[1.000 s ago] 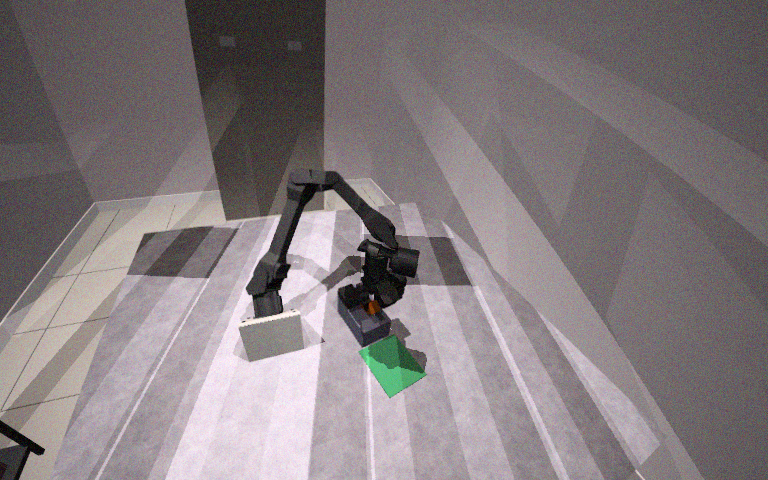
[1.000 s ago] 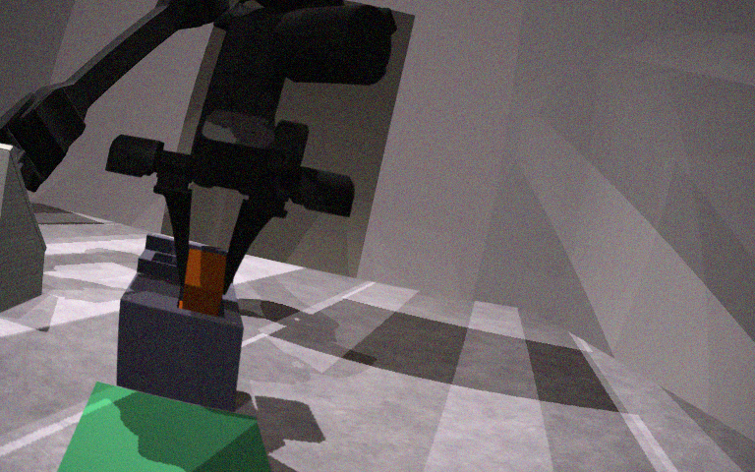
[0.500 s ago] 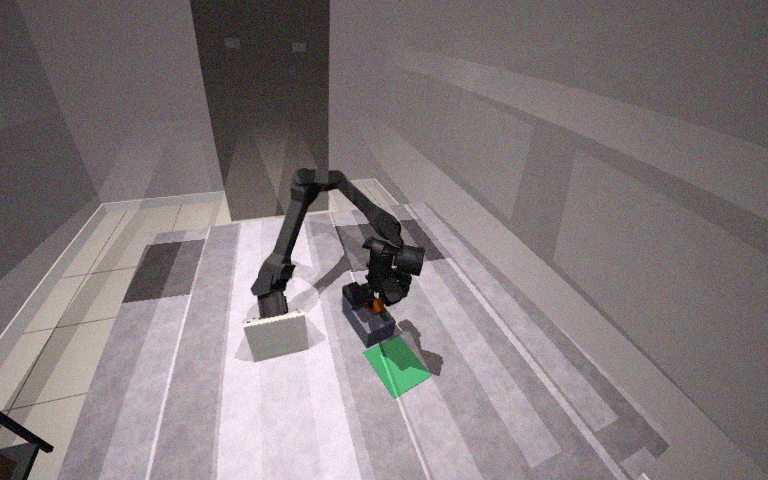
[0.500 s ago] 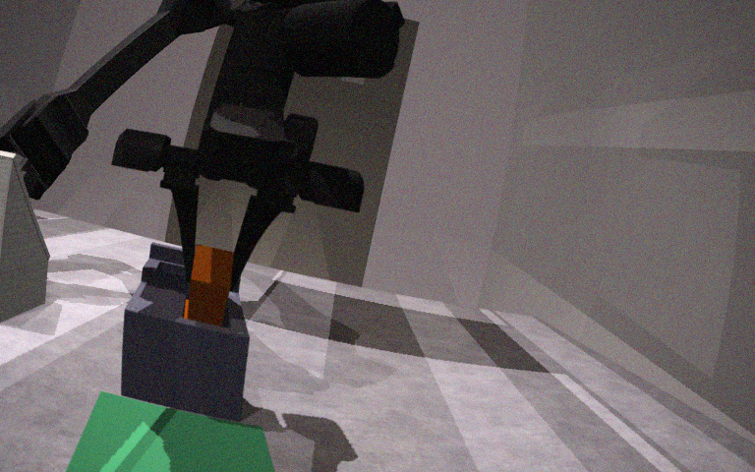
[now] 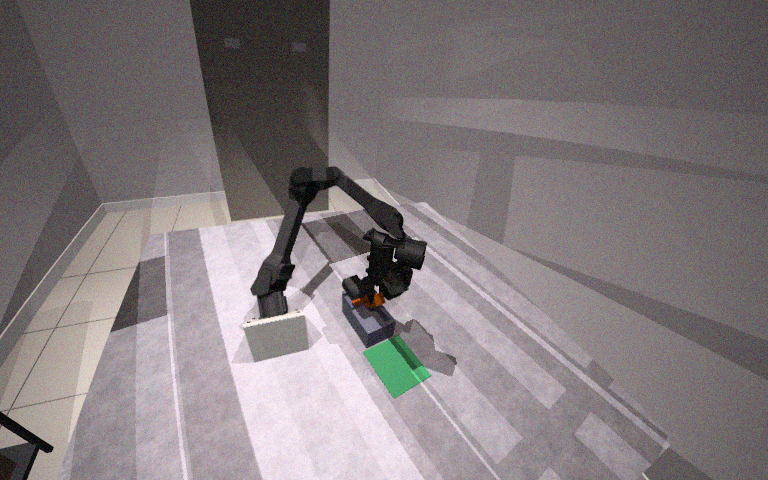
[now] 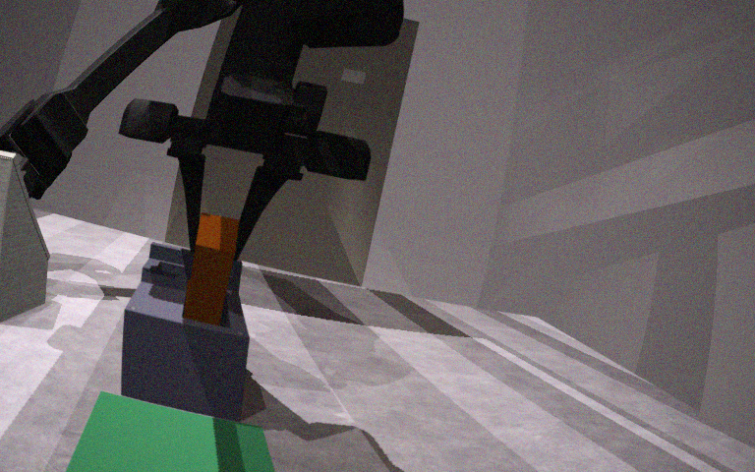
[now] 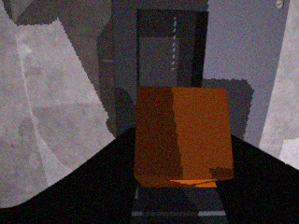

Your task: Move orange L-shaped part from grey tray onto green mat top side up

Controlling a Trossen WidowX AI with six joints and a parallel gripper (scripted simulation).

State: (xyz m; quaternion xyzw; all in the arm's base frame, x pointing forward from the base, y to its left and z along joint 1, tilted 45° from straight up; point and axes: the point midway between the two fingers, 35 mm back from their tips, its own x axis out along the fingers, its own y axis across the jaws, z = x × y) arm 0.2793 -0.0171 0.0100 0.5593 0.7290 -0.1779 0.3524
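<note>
My gripper tip is now 30 mm short of the green mat, 140 mm to the left of it and 120 mm above it. Round my gripper tip: orange l-shaped part: 30 mm behind, 30 mm to the left, 30 mm below.
</note>
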